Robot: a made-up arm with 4 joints.
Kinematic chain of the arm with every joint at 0, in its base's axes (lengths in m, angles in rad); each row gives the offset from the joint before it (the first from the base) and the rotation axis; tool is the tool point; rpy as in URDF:
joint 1: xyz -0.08 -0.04 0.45 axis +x
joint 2: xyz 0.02 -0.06 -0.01 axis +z
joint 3: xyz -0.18 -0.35 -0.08 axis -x
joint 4: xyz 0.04 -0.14 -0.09 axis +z
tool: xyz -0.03 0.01 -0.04 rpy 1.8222 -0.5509 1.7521
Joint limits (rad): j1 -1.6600..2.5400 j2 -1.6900..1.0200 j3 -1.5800..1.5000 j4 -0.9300..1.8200
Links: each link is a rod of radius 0.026 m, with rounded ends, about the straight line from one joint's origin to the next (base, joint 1, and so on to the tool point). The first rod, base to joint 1, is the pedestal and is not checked.
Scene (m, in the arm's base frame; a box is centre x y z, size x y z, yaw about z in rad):
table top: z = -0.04
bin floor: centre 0.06 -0.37 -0.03 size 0.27 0.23 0.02 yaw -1
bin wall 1: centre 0.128 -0.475 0.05 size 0.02 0.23 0.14 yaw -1
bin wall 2: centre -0.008 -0.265 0.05 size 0.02 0.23 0.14 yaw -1
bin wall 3: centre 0.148 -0.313 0.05 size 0.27 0.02 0.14 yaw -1
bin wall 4: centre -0.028 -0.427 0.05 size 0.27 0.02 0.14 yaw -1
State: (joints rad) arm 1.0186 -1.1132 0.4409 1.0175
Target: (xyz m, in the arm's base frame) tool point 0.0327 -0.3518 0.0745
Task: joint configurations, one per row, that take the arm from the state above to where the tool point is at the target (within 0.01 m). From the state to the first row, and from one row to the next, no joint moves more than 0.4 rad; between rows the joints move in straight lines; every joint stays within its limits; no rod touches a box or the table.
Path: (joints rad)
1: 0.7965 -0.8848 0.0661 0.9720
2: 0.5745 -0.6564 -0.3087 0.9265
3: 0.3524 -0.4280 -0.6835 0.8810
4: 0.1303 -0.1996 -1.0582 0.8355
5: 0.1037 0.0970 -1.1887 0.5199
6: 0.0770 0.3937 -1.3191 0.2042
7: 0.0504 0.6903 -1.4496 -0.1114
8: 0.0238 0.9869 -1.5800 -0.4270
9: 0.0794 0.9335 -1.4618 -0.1023
10: 0.1350 0.8802 -1.3436 0.2225
11: 0.1907 0.8268 -1.2254 0.5472
12: 0.2463 0.7734 -1.1072 0.8719

